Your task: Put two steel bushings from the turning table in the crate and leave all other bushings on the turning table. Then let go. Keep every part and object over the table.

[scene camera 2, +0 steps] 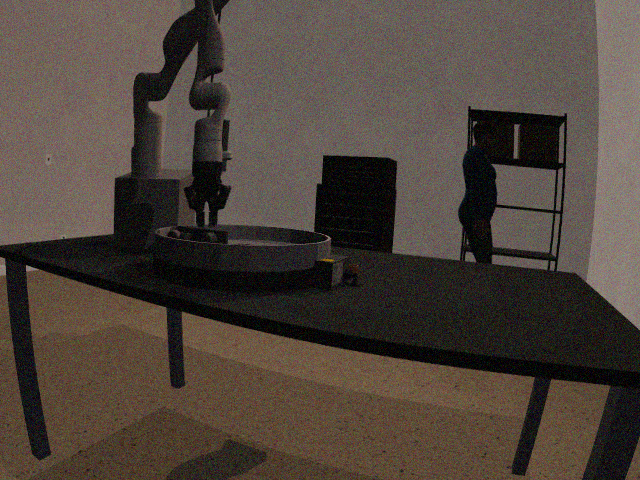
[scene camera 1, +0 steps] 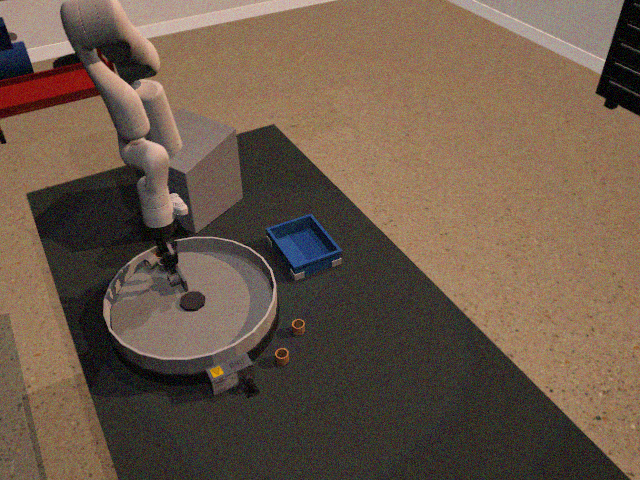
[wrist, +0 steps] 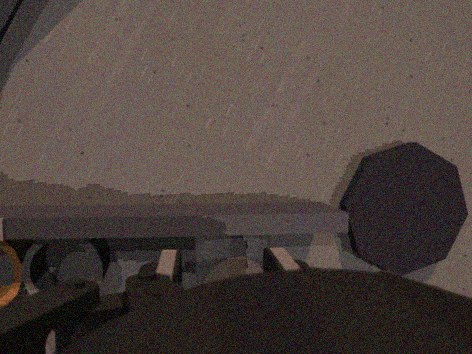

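Where they show: gripper, fingertip midpoint: [scene camera 2: 206, 227] [scene camera 1: 171, 269] [wrist: 222, 275]; arm's base, origin of the base link: [scene camera 2: 147, 175] [scene camera 1: 166, 147].
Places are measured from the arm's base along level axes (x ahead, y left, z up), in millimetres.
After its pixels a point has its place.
The grey turning table [scene camera 1: 270, 305] {x 590, y -74, z -135 mm} [scene camera 2: 242, 254] {x 508, y -390, z -153 mm} has a dark hub [scene camera 1: 192, 301] {x 430, y -199, z -165 mm} [wrist: 382, 211] {x 412, y -194, z -165 mm} and a straight bar [wrist: 199, 218] {x 326, y -174, z -135 mm} across it. My gripper [scene camera 1: 170, 268] {x 330, y -196, z -128 mm} [scene camera 2: 206, 220] {x 330, y -196, z -128 mm} [wrist: 222, 275] {x 330, y -196, z -128 mm} reaches down inside its back left part, at the bar, with its fingers partly apart and nothing held. Grey bushings lie close by the fingers; one [wrist: 80, 263] {x 270, y -190, z -173 mm} shows dimly at the left of the wrist view, the rest are hidden or too dark to tell apart. The blue crate [scene camera 1: 316, 267] {x 500, y 146, z -208 mm} stands empty to the right of the turning table. Two orange bushings [scene camera 1: 298, 326] {x 623, y -17, z -225 mm} [scene camera 1: 282, 355] {x 670, y -104, z -225 mm} stand on the dark table [scene camera 1: 390, 357] {x 842, y 90, z -226 mm} outside the rim.
The arm's grey pedestal [scene camera 1: 209, 176] {x 117, y 63, z -69 mm} stands behind the turning table. A small control box [scene camera 1: 223, 373] {x 663, y -261, z -168 mm} [scene camera 2: 330, 271] {x 661, y -292, z -187 mm} sits at its front. Beyond the table are a dark cabinet [scene camera 2: 356, 210], a person [scene camera 2: 479, 195] and a shelf rack [scene camera 2: 470, 143].
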